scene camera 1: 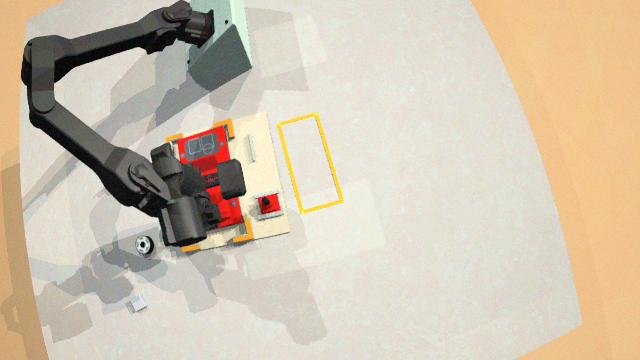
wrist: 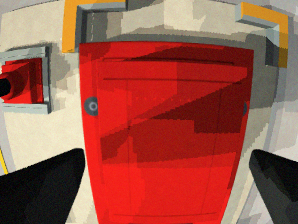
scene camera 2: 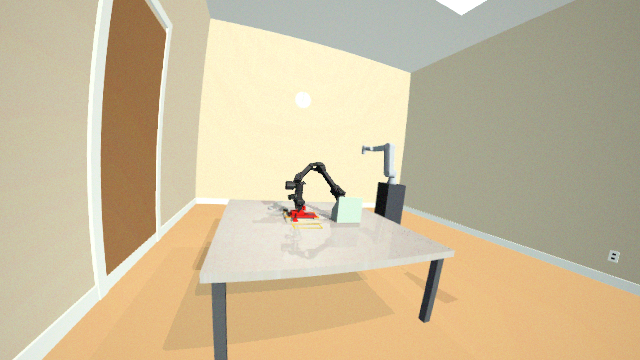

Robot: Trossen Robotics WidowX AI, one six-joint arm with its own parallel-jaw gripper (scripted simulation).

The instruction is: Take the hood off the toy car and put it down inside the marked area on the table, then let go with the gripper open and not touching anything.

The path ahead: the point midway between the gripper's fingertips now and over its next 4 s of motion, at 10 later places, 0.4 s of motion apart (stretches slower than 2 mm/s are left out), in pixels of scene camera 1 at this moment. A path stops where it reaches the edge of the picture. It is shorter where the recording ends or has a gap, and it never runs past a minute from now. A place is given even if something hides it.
My gripper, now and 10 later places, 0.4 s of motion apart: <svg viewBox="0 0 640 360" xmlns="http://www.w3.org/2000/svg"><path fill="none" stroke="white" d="M206 196L207 197L208 197L209 198L208 197L207 196L206 195L204 193L204 191L246 180L286 159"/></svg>
